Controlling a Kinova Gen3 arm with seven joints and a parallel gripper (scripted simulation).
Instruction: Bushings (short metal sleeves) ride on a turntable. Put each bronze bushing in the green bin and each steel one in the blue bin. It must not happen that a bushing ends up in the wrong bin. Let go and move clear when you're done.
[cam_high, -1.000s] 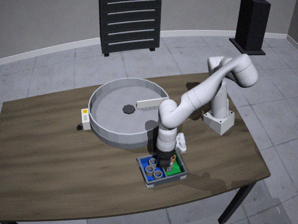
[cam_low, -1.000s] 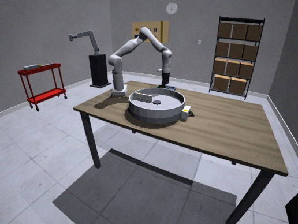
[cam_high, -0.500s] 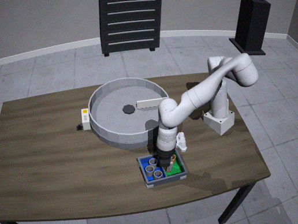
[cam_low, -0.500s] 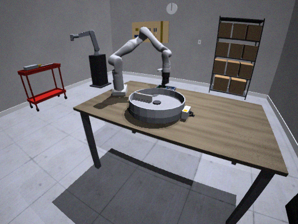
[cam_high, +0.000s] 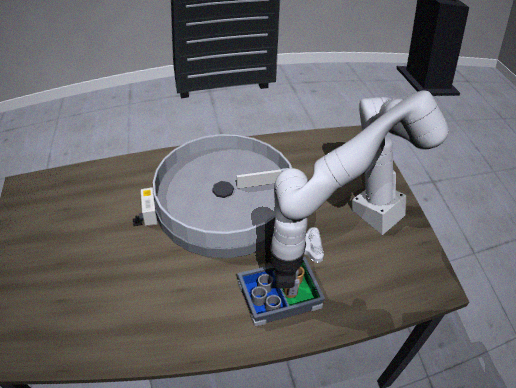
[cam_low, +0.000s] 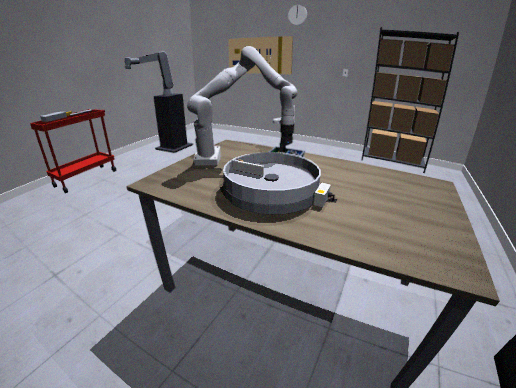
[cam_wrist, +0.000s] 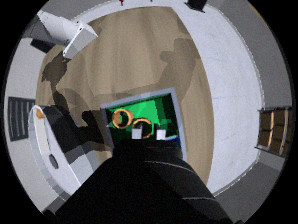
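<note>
Right now my hand is 30 mm short of the two-part bin, 30 mm above it and 10 mm to the left of it. Also, from my hand: grey turntable (380 mm to the right, 110 mm ahead).
</note>
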